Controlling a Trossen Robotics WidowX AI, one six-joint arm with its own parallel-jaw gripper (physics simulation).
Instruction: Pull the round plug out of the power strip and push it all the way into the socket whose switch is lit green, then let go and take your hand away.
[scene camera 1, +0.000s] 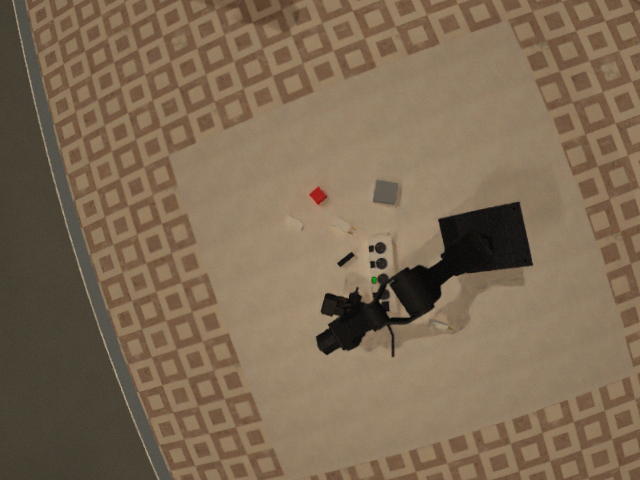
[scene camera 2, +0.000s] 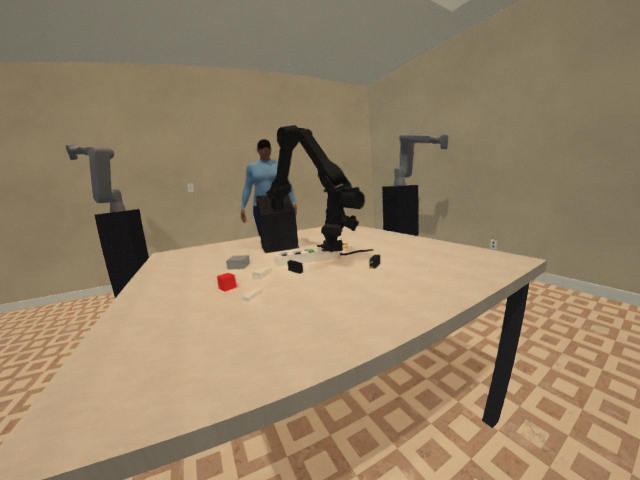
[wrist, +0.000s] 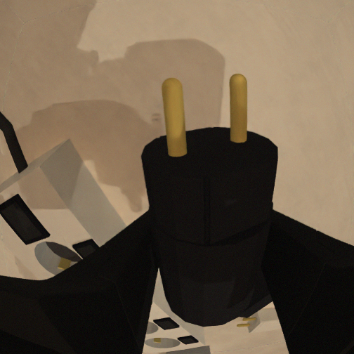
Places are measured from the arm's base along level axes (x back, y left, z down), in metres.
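Pixels of known places: gripper, fingertip midpoint: (scene camera 1: 353, 301) (scene camera 2: 331, 250); arm's base, origin of the base link: (scene camera 1: 480, 243) (scene camera 2: 277, 206).
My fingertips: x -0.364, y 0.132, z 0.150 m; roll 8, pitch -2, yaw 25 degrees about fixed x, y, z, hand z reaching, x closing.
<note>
Ahead of a thing's pixels: the offset from my fingertips to its top centre. "spot": to the spot under its first point.
The round black plug (wrist: 210, 210) fills the middle of the wrist view, its two brass pins pointing to the top of that view. My gripper (wrist: 205, 216) (scene camera 2: 331, 245) is shut on the plug's body, one finger on each side. The gap between plug and table cannot be told. The white power strip {dx +0.106, dy -0.067, dz +0.011 m} (scene camera 1: 390, 255) (scene camera 2: 310, 258) (wrist: 60, 180) lies beside the gripper; the pins are outside its sockets. The green-lit switch {spot: dx +0.077, dy -0.055, dz +0.011 m} (scene camera 1: 374, 280) (scene camera 2: 310, 251) sits beside a round socket {spot: dx +0.104, dy -0.051, dz +0.030 m} (scene camera 1: 382, 279). The arm hides the strip's lower end in scene camera 1.
A red cube {dx -0.058, dy -0.359, dz +0.013 m} (scene camera 1: 317, 195) (scene camera 2: 226, 282), a grey block {dx +0.161, dy -0.331, dz +0.017 m} (scene camera 1: 385, 192) (scene camera 2: 237, 261), white plugs {dx +0.011, dy -0.244, dz +0.031 m} (scene camera 1: 343, 225) {dx -0.154, dy -0.286, dz +0.041 m} (scene camera 1: 294, 222) {dx +0.270, dy +0.133, dz +0.020 m} (scene camera 1: 440, 325) and a black piece {dx -0.003, dy -0.135, dz +0.018 m} (scene camera 1: 345, 259) (scene camera 2: 295, 266) lie around the strip. Another black piece {dx -0.088, dy +0.120, dz +0.020 m} (scene camera 2: 374, 260) lies near the black cable {spot: dx +0.103, dy +0.166, dz +0.050 m} (scene camera 2: 361, 251) (scene camera 1: 392, 341).
</note>
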